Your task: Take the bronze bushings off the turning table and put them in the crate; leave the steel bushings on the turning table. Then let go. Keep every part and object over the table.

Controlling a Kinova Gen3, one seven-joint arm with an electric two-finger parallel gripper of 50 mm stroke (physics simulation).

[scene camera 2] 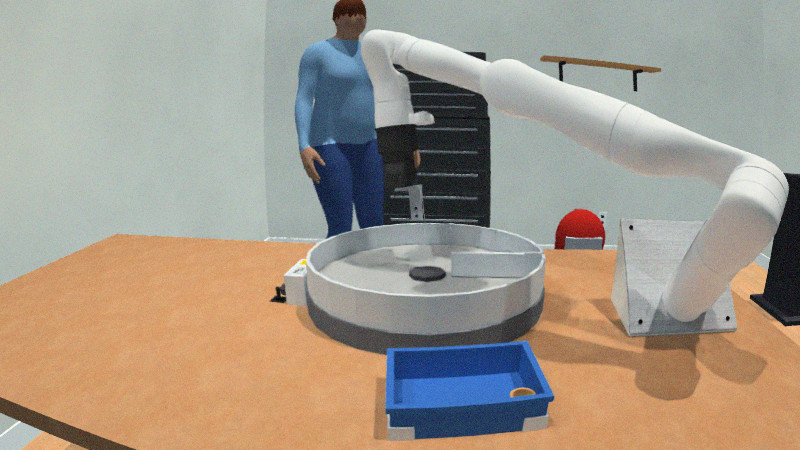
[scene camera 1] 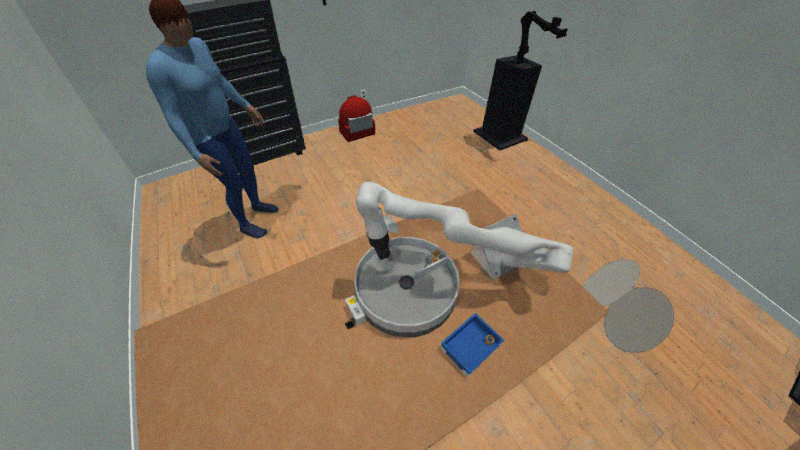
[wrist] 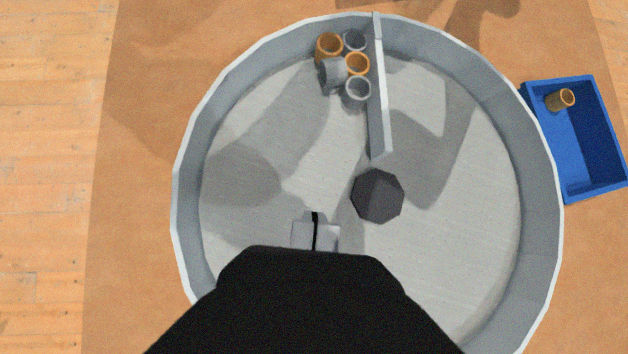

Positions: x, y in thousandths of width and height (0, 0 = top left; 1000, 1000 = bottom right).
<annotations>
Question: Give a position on a blue crate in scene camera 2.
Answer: At 573, 868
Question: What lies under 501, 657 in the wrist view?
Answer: My gripper.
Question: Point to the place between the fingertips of my gripper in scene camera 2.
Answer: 523, 490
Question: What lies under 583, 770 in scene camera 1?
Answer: A blue crate.
</annotations>
